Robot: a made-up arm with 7 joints.
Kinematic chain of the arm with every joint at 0, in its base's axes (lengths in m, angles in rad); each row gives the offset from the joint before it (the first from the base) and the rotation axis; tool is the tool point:
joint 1: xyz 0 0 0.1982 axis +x
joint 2: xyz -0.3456 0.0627 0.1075 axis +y
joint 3: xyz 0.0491 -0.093 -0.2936 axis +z
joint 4: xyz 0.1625 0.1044 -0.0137 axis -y
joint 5: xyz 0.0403 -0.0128 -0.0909 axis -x
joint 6: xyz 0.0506 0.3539 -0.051 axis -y
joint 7: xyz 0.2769 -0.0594 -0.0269 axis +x
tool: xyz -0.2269 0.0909 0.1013
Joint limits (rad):
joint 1: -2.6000..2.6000
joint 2: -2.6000..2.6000
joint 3: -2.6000..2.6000
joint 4: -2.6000..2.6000
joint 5: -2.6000..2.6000
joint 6: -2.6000..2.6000
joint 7: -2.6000..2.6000
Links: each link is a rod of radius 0.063 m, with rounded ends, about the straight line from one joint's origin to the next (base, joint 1, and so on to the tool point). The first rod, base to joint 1, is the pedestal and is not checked.
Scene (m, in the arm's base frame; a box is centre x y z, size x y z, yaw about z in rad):
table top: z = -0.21
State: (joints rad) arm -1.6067 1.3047 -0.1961 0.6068 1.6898 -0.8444 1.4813
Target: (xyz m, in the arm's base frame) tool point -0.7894 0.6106 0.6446
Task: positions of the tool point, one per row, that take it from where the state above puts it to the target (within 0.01 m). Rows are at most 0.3 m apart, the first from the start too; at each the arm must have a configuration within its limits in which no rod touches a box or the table.
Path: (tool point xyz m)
1: -0.8139 -0.3867 0.4201
2: -0.9496 -0.1861 0.5188
3: -1.0035 0.0763 0.5953
4: -0.9506 0.3590 0.6392
5: -0.7894 0.6106 0.6446

